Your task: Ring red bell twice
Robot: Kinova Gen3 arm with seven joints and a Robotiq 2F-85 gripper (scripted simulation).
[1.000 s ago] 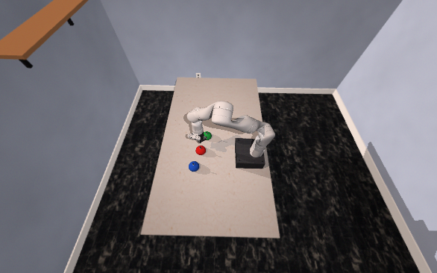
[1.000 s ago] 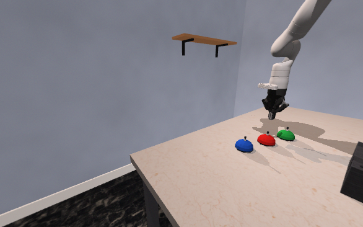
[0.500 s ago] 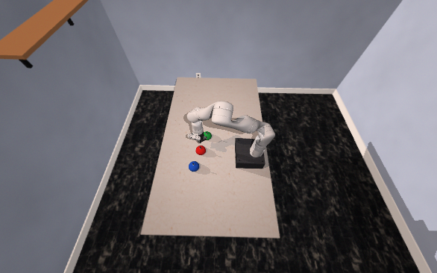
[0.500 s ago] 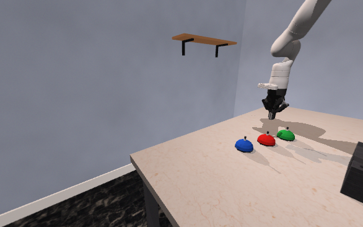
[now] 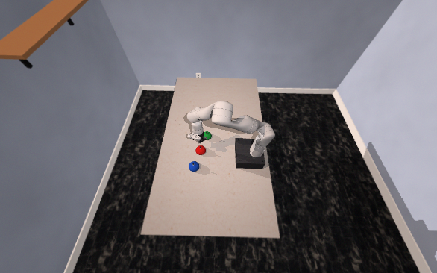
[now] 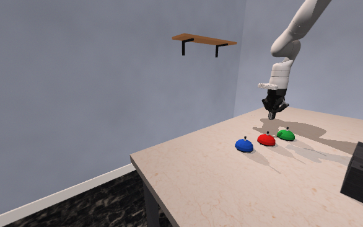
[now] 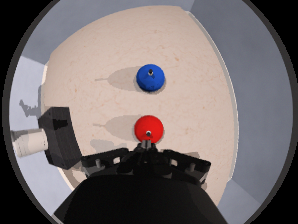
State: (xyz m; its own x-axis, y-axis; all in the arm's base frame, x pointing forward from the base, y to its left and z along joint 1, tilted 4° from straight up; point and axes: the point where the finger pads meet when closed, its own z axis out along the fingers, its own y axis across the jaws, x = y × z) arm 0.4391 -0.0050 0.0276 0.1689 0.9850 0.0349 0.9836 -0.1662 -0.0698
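The red bell lies 11 cm below my hand. From my hand the other things lie so: blue bell: 3 cm ahead, 15 cm to the left, 11 cm below; green bell: 2 cm behind, 15 cm to the right, 11 cm below.
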